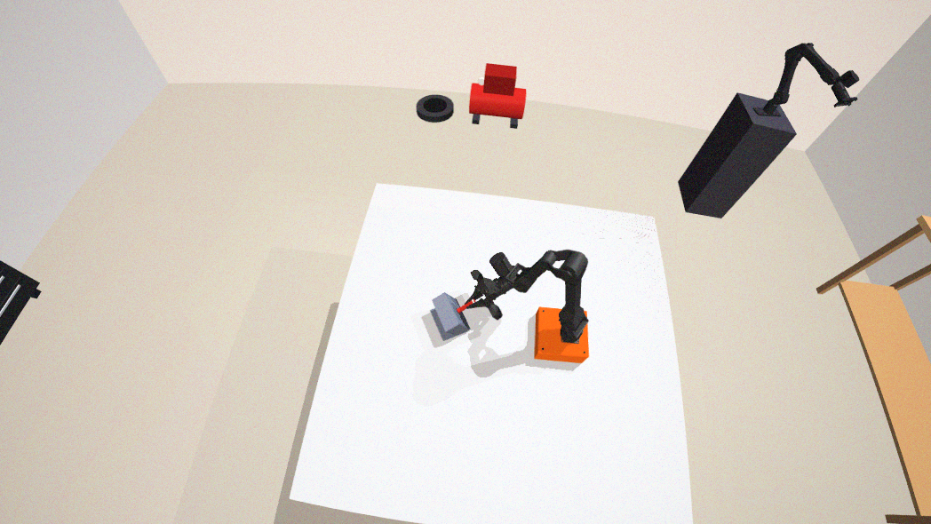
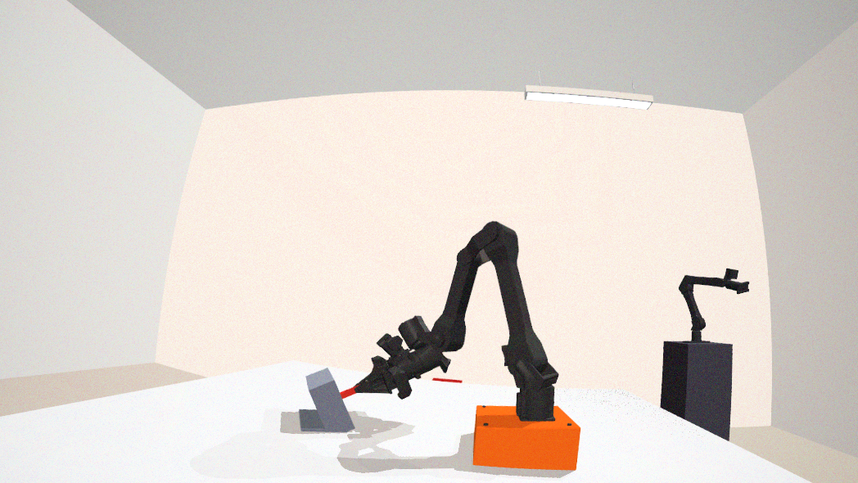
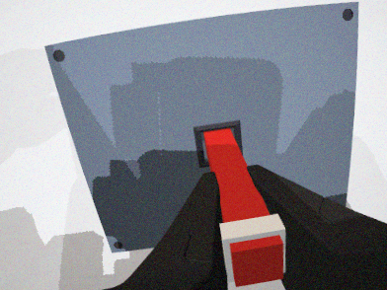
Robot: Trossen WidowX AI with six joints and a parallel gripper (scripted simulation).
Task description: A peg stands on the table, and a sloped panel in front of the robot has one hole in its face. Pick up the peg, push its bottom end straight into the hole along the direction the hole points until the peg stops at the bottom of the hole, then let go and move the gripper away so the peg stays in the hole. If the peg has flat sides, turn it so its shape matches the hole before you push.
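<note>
The panel lies 5 cm ahead of my gripper tip, 3 cm to the left of it and 3 cm below it. The rest, counted from my gripper tip: peg (1 cm behind, 1 cm to the right, 1 cm above).
</note>
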